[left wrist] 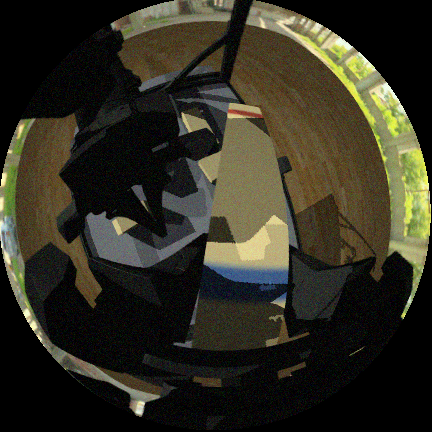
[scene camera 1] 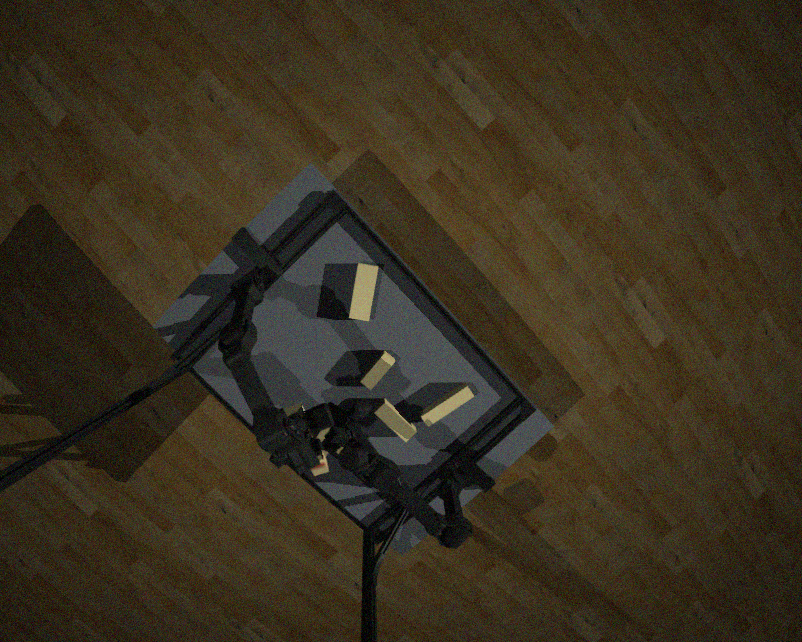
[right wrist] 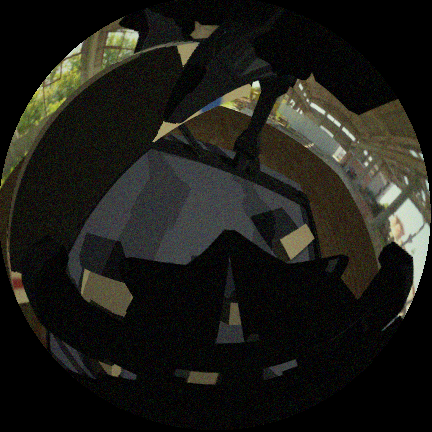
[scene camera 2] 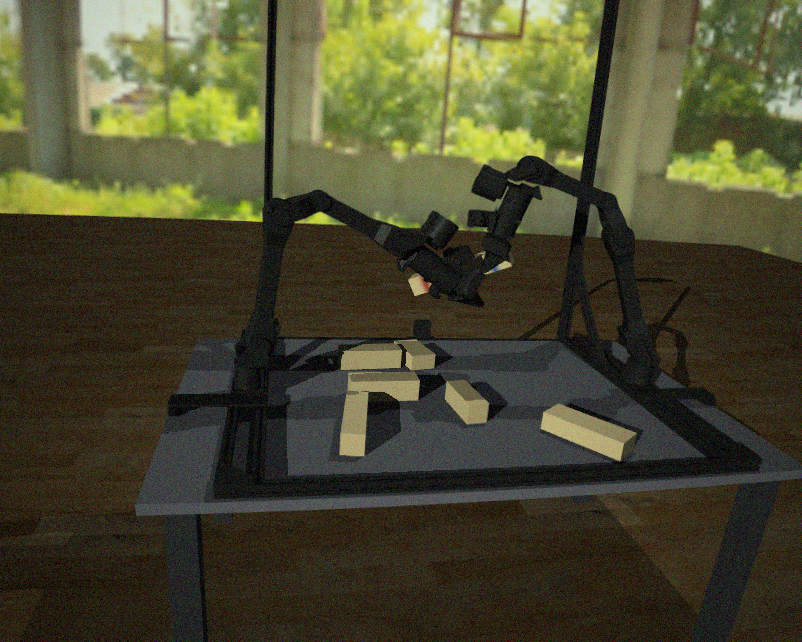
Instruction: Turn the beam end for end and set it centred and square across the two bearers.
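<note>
My left gripper (left wrist: 237,239) (scene camera 2: 495,263) (scene camera 1: 308,446) is shut on the tan beam (left wrist: 250,169) and holds it in the air, well above the table (scene camera 2: 494,449) (scene camera 1: 427,331). The beam has a red stripe at its far end (left wrist: 245,114) and a blue band next to the fingers. In scene camera 2 its red-marked end (scene camera 2: 418,284) sticks out to the left. My right gripper (right wrist: 228,234) (scene camera 2: 470,297) (left wrist: 163,234) (scene camera 1: 348,428) is shut and empty, close beside the beam and in front of most of it. Several tan blocks lie below on the table; I cannot tell which are the bearers.
Tan blocks: a cluster at the back left (scene camera 2: 371,357) (scene camera 2: 418,354) (scene camera 2: 385,385), a long one (scene camera 2: 354,423) (scene camera 1: 447,405), a short one (scene camera 2: 466,401) (scene camera 1: 378,370), and one apart (scene camera 2: 587,431) (scene camera 1: 363,292). Black frame posts (scene camera 2: 270,128) (scene camera 2: 599,128) stand at the table's back.
</note>
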